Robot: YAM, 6 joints.
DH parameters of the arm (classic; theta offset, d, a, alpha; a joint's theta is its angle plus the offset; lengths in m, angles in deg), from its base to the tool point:
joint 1: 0 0.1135 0.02 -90
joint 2: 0 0 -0.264 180
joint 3: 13.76 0 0.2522 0
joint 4: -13.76 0 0.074 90
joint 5: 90 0 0 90
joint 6: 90 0.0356 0 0
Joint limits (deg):
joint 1: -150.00..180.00
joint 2: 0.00..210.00
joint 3: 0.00..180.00
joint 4: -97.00..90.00
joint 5: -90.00..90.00
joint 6: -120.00..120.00
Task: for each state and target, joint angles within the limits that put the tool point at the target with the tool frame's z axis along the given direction. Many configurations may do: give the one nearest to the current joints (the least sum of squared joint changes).
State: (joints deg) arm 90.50 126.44 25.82 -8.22 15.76 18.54
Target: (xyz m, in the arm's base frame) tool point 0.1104 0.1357 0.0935 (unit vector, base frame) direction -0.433 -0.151 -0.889
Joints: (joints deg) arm 48.27 95.76 35.29 -53.80 -12.86 18.54
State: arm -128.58 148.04 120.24 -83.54 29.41 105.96
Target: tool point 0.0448 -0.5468 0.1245 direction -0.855 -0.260 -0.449
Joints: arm -82.03 160.52 148.95 -61.23 61.97 105.96
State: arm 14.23 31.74 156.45 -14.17 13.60 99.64
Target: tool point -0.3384 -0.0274 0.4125 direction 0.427 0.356 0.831
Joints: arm 6.47 0.13 112.29 -51.36 -17.80 99.64
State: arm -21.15 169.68 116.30 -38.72 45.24 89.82
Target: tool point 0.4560 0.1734 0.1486 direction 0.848 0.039 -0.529
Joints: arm 22.00 125.98 84.09 8.45 16.34 89.82
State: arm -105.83 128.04 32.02 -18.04 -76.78 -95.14
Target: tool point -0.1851 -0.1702 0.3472 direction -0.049 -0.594 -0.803
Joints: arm -140.89 76.96 79.53 -65.37 -25.47 -95.14
